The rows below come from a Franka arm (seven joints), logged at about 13 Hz.
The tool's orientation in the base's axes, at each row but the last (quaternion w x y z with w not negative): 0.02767 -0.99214 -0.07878 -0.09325; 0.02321 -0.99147 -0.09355 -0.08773; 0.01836 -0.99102 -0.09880 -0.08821; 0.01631 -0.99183 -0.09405 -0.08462; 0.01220 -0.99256 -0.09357 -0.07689; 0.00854 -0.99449 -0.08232 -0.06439; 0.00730 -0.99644 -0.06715 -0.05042
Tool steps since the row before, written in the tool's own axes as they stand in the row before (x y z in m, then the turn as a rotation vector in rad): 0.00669 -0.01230 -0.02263 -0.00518 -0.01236 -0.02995; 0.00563 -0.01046 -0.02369 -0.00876 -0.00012 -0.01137; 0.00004 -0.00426 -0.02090 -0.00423 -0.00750 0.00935; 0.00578 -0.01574 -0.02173 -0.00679 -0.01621 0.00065; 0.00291 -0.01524 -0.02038 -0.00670 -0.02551 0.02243; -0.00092 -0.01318 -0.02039 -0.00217 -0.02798 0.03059; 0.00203 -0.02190 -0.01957 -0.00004 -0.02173 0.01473
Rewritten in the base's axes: 0.00042 0.01156 0.02396 -0.01243 0.00932 0.02890; -0.00056 0.00981 0.02461 -0.01042 -0.00218 0.00962; -0.00439 0.00306 0.02065 -0.00397 0.00704 -0.00981; -0.00097 0.01547 0.02265 -0.00953 0.01470 -0.00153; -0.00310 0.01472 0.02073 -0.00792 0.02469 -0.02295; -0.00566 0.01229 0.02018 -0.00286 0.02809 -0.03043; -0.00289 0.02155 0.01984 -0.00150 0.02184 -0.01449
